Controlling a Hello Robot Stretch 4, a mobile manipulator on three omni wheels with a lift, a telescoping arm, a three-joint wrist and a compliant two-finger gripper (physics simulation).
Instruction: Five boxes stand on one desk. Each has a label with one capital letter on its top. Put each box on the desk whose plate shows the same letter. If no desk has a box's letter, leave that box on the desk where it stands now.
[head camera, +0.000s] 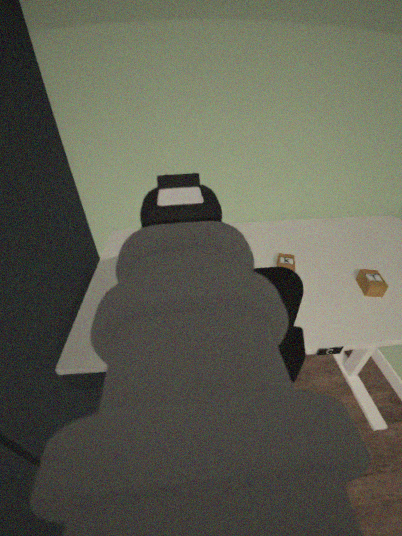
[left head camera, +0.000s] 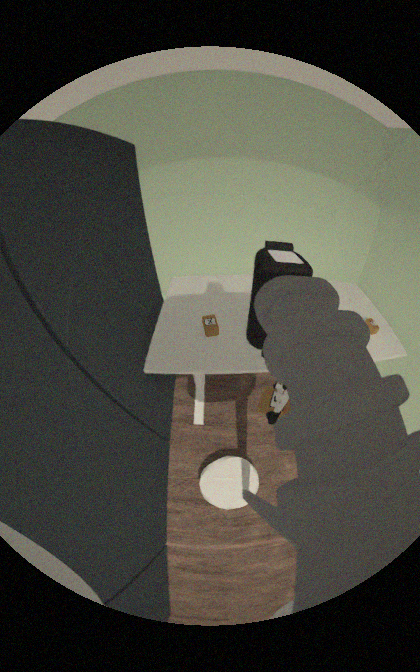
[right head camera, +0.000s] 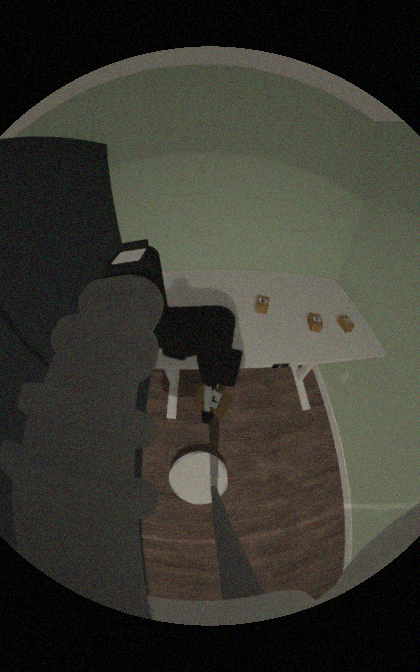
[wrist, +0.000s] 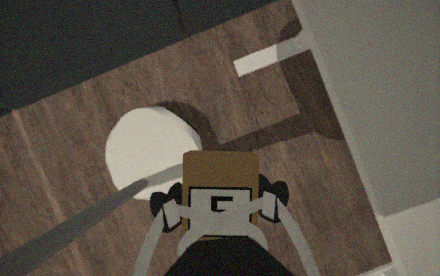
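Observation:
My gripper (left head camera: 277, 402) (right head camera: 212, 401) (wrist: 219, 193) is shut on a brown box (left head camera: 266, 400) (right head camera: 224, 402) (wrist: 220, 170), held in front of the desk's front edge, over the floor. Its letter is partly covered by the fingers. On the white desk (head camera: 340, 310) (left head camera: 175, 350) (right head camera: 280, 340) stand the X box (left head camera: 210, 326) at the left, a box (head camera: 286, 261) (right head camera: 262, 304) that seems to read K, a box with a blurred letter (head camera: 372, 283) (right head camera: 315, 322), and a rightmost box (left head camera: 371, 326) (right head camera: 345, 323). The dark plate (head camera: 330, 351) (right head camera: 281, 366) on the front edge looks like G or C.
A tall dark panel (head camera: 30, 200) (left head camera: 75, 300) (right head camera: 55, 210) stands close along the left. A white round object (left head camera: 220, 482) (right head camera: 192, 477) (wrist: 145, 145) is on the wooden floor before the desk. A green wall (head camera: 225, 125) stands behind the desk. My arm hides part of the desk.

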